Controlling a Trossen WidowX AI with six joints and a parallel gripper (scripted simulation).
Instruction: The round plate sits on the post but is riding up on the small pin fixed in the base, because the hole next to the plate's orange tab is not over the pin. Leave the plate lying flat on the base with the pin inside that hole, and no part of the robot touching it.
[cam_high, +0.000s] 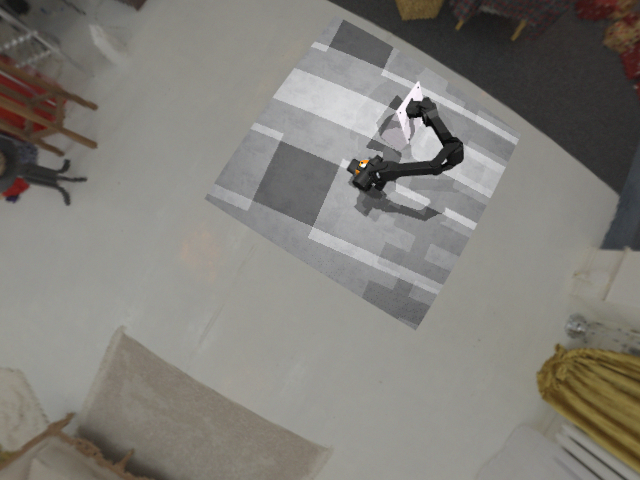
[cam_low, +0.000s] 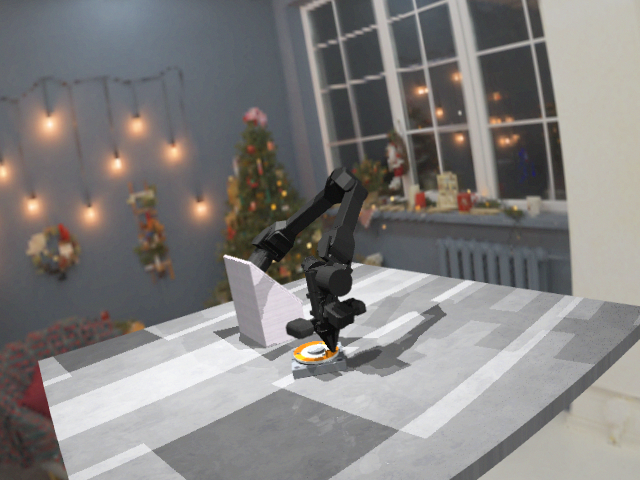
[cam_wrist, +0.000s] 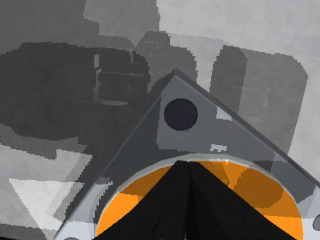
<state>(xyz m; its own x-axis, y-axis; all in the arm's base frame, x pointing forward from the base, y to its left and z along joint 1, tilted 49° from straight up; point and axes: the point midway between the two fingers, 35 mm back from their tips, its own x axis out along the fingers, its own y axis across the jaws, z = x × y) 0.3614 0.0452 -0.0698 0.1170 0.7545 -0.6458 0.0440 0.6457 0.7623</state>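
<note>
Right now my gripper tip is 5 cm past the base, 2 cm above it and 1 cm to the left of it.
</note>
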